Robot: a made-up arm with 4 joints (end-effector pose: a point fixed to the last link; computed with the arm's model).
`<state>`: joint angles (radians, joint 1 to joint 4).
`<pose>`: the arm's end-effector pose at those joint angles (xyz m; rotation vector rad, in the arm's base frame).
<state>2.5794 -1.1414 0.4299 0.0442</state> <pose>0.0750 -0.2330 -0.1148 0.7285 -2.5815 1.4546</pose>
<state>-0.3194 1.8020 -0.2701 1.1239</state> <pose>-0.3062 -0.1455 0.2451 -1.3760 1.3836 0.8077</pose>
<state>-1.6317 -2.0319 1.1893 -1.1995</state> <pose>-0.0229 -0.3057 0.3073 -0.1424 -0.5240 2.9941</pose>
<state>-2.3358 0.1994 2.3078 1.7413</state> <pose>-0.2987 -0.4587 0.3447 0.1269 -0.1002 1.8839</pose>
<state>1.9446 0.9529 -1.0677 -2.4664</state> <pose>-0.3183 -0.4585 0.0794 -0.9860 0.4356 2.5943</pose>
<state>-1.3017 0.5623 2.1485 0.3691</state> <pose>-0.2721 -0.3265 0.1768 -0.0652 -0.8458 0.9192</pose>
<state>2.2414 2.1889 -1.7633 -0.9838</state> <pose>-0.1945 -0.4299 0.0649 1.1818 0.2491 -2.8753</pose>
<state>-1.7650 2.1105 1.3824 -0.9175</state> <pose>0.0888 -0.2397 0.3242 -0.0836 0.1814 1.2050</pose>
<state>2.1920 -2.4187 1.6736 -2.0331</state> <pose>0.1912 -0.0571 0.0127 2.1898 1.7203 0.6730</pose>
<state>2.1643 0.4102 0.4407 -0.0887</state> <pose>0.0651 -0.1557 -0.0228 -0.2464 -2.5805 -0.4512</pose>
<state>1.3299 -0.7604 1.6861 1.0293</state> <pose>0.1384 0.0348 -0.0728 -0.4128 -2.9452 -0.0852</pose>
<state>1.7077 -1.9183 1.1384 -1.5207</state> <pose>0.1203 -0.2954 0.0077 2.6577 0.3595 0.2997</pose>
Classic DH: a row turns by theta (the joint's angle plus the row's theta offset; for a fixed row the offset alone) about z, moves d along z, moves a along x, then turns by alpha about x. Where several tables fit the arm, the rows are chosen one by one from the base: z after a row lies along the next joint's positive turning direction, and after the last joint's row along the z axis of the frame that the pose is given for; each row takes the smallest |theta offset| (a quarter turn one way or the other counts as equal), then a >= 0, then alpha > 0; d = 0 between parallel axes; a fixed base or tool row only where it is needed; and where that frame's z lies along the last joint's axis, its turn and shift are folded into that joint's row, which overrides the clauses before.
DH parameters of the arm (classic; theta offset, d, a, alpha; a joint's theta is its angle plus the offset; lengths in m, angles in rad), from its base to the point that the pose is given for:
base (fixed): 0 0.1449 0 1.5708
joint 1: 1.5708 0.2715 0.0628 -1.5708
joint 2: 0 0.0666 -0.0853 1.5708
joint 3: 1.5708 0.1091 0.1193 1.5708
joint 4: 1.3655 0 -0.2345 0
tool (fixed): 1.7761 0.1463 0 0

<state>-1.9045 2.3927 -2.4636 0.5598</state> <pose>-0.0206 -0.4026 -0.0400 2.2562 -1.5521 0.8854</pose>
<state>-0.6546 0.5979 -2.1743 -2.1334</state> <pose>0.0468 -0.6140 0.1634 2.7391 -0.7926 0.6726</pose>
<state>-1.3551 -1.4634 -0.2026 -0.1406</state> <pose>0.1603 -0.3252 0.2580 1.2613 1.3545 -0.9671</pose>
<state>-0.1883 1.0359 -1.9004 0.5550</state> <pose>0.1332 -0.1664 0.1152 -0.2546 1.9433 -0.5749</pose>
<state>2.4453 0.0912 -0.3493 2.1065</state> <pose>0.0996 -0.4405 -0.2614 -2.0213 -1.1265 1.0994</pose>
